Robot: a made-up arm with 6 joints.
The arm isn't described. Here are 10 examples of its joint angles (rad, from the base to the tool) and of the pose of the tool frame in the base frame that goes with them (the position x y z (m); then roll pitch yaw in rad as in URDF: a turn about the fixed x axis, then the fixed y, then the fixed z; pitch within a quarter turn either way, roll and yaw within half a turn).
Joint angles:
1: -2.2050 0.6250 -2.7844 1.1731 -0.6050 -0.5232
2: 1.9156 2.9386 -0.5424 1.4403 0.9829 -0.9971
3: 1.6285 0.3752 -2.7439 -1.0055 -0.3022 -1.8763
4: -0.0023 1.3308 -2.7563 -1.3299 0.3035 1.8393
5: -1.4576 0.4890 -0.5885 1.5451 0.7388 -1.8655
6: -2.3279 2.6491 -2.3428 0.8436 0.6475 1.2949
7: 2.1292 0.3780 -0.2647 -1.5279 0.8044 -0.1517
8: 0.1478 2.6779 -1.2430 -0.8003 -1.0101 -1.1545
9: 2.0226 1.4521 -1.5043 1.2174 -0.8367 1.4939
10: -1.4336 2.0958 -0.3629 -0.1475 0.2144 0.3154
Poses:
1: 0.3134 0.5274 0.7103 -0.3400 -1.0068 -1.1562
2: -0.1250 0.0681 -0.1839 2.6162 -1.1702 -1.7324
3: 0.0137 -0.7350 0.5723 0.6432 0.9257 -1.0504
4: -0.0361 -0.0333 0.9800 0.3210 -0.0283 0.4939
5: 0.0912 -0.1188 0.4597 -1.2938 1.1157 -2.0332
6: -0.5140 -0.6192 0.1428 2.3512 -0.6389 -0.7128
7: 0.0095 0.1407 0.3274 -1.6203 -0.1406 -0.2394
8: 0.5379 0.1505 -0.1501 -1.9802 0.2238 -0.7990
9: -0.1194 0.4287 0.6276 0.5166 -1.1596 -2.5112
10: 0.0247 -0.2054 -0.0542 -3.0606 -0.2774 1.5300
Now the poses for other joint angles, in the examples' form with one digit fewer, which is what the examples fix.
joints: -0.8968 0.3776 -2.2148 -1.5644 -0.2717 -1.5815
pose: -0.306 0.432 0.747 0.270 0.356 2.241
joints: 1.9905 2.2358 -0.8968 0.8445 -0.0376 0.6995
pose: -0.184 0.420 -0.058 2.798 0.036 -2.706
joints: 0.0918 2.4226 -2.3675 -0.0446 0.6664 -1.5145
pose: 0.775 0.068 0.309 -2.204 0.001 -1.514
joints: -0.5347 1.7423 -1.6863 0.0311 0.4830 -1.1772
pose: 0.504 -0.297 0.480 -2.061 0.383 -2.286
